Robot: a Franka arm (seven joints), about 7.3 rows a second.
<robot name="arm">
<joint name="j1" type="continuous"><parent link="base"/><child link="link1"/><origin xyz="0 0 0.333"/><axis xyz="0 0 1"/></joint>
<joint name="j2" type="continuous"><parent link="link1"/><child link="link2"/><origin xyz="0 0 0"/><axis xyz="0 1 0"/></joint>
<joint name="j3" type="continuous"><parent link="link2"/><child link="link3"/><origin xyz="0 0 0.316"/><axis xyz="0 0 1"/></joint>
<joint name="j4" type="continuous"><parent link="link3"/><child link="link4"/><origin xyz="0.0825 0 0"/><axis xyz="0 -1 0"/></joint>
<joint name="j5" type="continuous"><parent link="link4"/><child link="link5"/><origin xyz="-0.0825 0 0.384"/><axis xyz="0 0 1"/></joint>
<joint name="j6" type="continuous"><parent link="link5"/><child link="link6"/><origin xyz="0 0 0"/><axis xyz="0 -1 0"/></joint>
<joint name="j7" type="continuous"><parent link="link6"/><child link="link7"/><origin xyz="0.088 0 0"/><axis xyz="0 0 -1"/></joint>
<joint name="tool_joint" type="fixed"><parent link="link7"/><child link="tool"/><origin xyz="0 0 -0.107" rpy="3.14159 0 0"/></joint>
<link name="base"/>
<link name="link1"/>
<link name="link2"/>
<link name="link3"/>
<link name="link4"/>
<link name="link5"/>
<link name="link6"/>
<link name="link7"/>
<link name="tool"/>
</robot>
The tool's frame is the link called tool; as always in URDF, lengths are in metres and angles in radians. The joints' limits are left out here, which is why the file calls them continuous.
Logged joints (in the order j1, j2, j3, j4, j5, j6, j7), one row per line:
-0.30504, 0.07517, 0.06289, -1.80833, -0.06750, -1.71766, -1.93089
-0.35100, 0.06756, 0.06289, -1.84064, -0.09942, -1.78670, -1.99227
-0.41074, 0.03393, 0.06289, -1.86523, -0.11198, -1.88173, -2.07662
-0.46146, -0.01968, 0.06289, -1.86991, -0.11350, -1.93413, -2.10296
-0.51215, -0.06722, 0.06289, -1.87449, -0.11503, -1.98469, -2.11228
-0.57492, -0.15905, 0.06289, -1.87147, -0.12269, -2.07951, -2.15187
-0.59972, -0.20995, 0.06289, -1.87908, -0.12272, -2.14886, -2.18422
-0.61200, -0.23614, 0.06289, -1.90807, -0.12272, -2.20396, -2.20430
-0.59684, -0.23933, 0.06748, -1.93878, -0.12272, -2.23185, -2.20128
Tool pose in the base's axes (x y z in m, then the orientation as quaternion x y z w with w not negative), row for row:
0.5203, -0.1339, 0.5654, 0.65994, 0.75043, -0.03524, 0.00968
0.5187, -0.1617, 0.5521, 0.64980, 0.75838, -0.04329, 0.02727
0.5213, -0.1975, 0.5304, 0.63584, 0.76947, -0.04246, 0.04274
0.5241, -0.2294, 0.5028, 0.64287, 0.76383, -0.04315, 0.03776
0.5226, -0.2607, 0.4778, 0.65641, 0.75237, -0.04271, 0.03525
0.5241, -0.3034, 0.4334, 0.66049, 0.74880, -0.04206, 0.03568
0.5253, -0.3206, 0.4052, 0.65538, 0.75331, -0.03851, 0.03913
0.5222, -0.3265, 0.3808, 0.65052, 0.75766, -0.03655, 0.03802
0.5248, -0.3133, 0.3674, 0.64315, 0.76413, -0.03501, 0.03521
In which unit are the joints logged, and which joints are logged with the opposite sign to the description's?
The joints are logged in radians. Opposite sign: j2, j6.
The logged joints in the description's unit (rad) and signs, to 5 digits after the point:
-0.30504, -0.07517, 0.06289, -1.80833, -0.06750, 1.71766, -1.93089
-0.35100, -0.06756, 0.06289, -1.84064, -0.09942, 1.78670, -1.99227
-0.41074, -0.03393, 0.06289, -1.86523, -0.11198, 1.88173, -2.07662
-0.46146, 0.01968, 0.06289, -1.86991, -0.11350, 1.93413, -2.10296
-0.51215, 0.06722, 0.06289, -1.87449, -0.11503, 1.98469, -2.11228
-0.57492, 0.15905, 0.06289, -1.87147, -0.12269, 2.07951, -2.15187
-0.59972, 0.20995, 0.06289, -1.87908, -0.12272, 2.14886, -2.18422
-0.61200, 0.23614, 0.06289, -1.90807, -0.12272, 2.20396, -2.20430
-0.59684, 0.23933, 0.06748, -1.93878, -0.12272, 2.23185, -2.20128

